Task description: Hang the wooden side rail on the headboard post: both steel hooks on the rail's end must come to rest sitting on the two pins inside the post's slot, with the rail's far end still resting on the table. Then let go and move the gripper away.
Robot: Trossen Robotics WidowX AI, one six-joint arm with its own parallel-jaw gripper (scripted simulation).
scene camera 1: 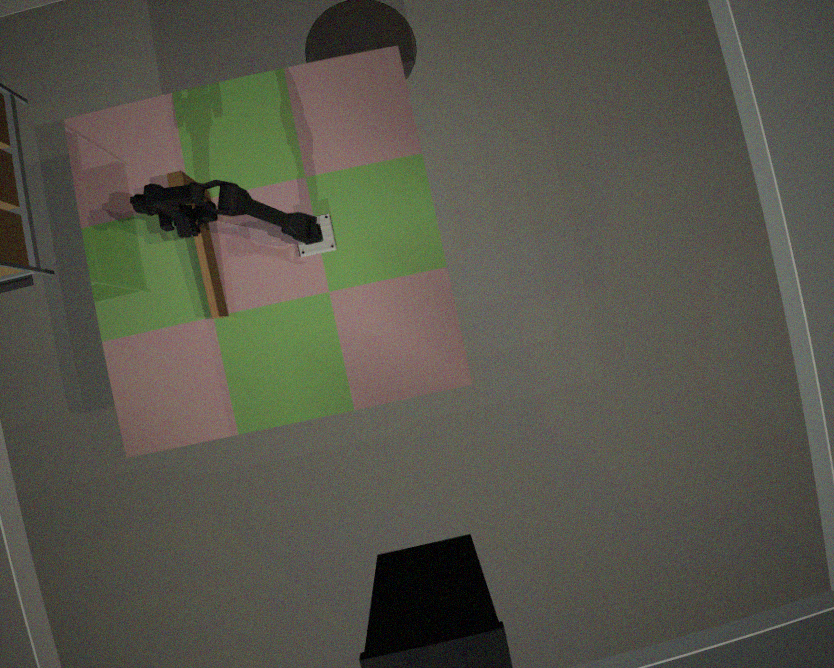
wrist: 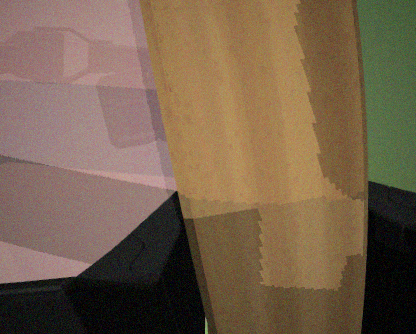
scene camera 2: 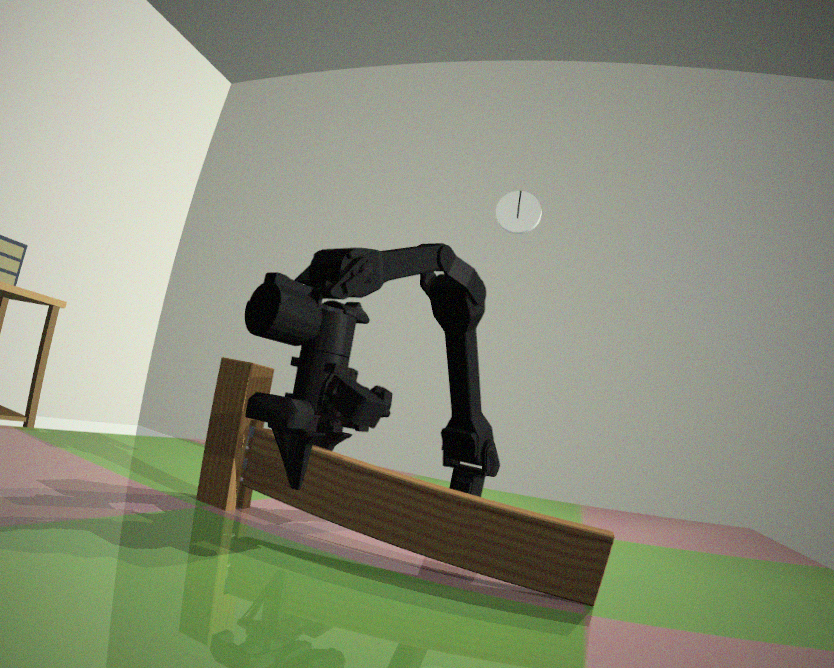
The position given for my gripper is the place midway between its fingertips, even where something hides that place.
Note:
I see my gripper [scene camera 2: 302, 488], a wooden side rail [scene camera 2: 551, 555] and a headboard post [scene camera 2: 220, 484].
The wooden side rail is seen too in scene camera 1 [scene camera 1: 209, 268] and in the wrist view [wrist: 265, 115]. My gripper also shows in scene camera 1 [scene camera 1: 201, 223] and in the wrist view [wrist: 244, 189].

